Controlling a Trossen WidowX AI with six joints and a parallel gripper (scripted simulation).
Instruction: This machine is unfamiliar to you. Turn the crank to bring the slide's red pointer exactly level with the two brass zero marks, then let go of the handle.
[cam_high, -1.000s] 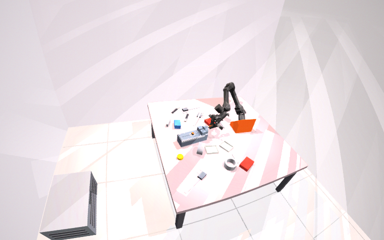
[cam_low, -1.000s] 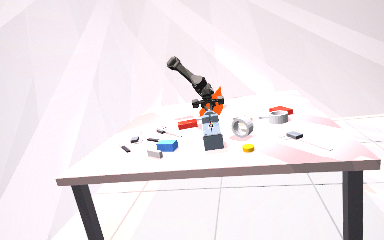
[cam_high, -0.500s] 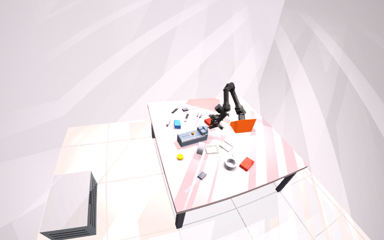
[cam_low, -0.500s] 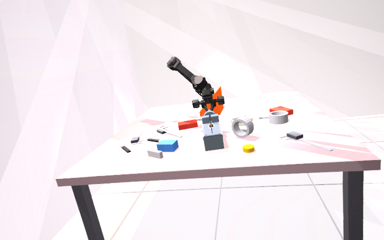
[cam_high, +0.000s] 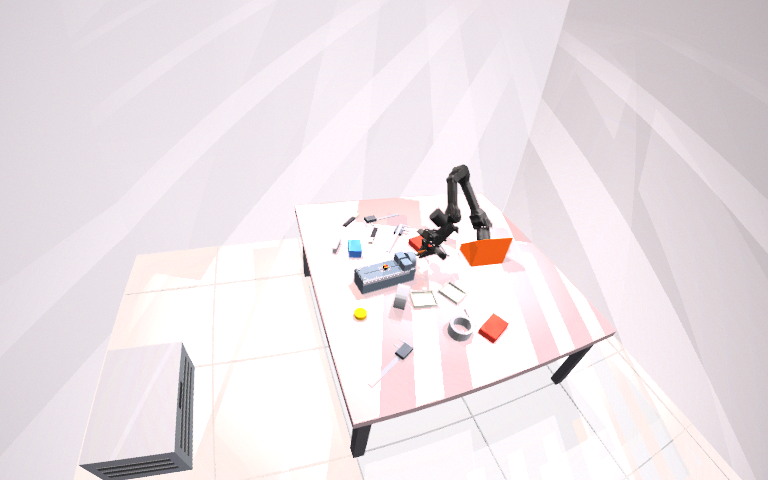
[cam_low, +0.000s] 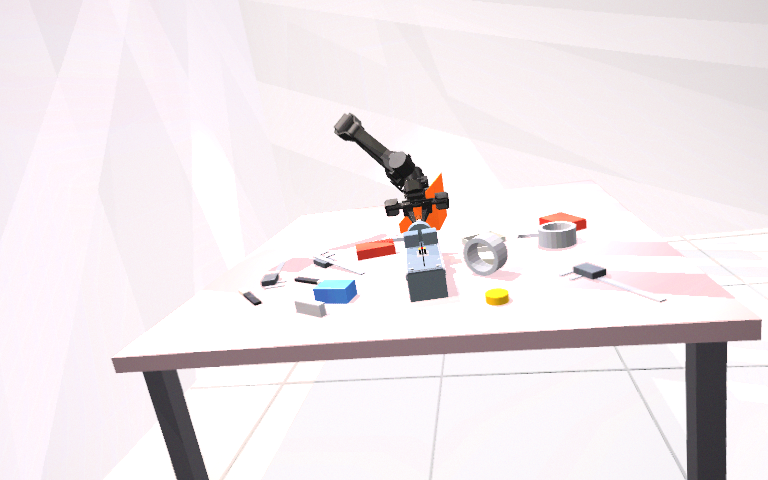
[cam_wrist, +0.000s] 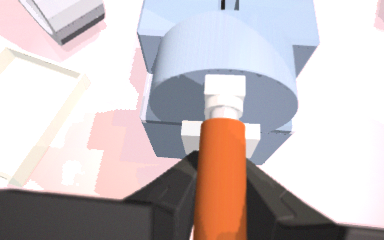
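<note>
The orange handle lies 2 cm behind my gripper tip and 2 cm above it. The rest, counted from my gripper tip: red pointer 16 cm ahead, 2 cm to the left, 1 cm below; then yellow disc 32 cm ahead, 19 cm to the left, 9 cm below; then blue block 23 cm ahead, 20 cm to the right, 8 cm below.
</note>
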